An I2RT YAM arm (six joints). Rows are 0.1 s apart.
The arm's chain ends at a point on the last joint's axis. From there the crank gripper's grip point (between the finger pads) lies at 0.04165 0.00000 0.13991 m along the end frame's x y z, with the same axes.
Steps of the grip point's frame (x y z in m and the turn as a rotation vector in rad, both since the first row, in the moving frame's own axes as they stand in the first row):
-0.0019 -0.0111 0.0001 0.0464 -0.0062 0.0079
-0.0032 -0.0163 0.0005 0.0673 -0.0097 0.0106
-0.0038 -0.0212 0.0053 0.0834 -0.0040 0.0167
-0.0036 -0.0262 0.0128 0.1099 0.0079 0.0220
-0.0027 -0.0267 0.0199 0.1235 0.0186 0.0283
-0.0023 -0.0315 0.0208 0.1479 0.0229 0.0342
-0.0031 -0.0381 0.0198 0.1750 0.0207 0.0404
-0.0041 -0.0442 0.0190 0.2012 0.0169 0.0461
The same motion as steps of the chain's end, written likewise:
-0.0011 -0.0049 0.0000 0.0464 -0.0062 0.0079
-0.0019 -0.0073 0.0004 0.0673 -0.0097 0.0106
-0.0033 -0.0102 0.0056 0.0834 -0.0040 0.0167
-0.0049 -0.0118 0.0139 0.1099 0.0079 0.0220
-0.0055 -0.0107 0.0217 0.1235 0.0186 0.0283
-0.0058 -0.0124 0.0232 0.1479 0.0229 0.0342
-0.0064 -0.0156 0.0227 0.1750 0.0207 0.0404
-0.0070 -0.0183 0.0223 0.2012 0.0169 0.0461

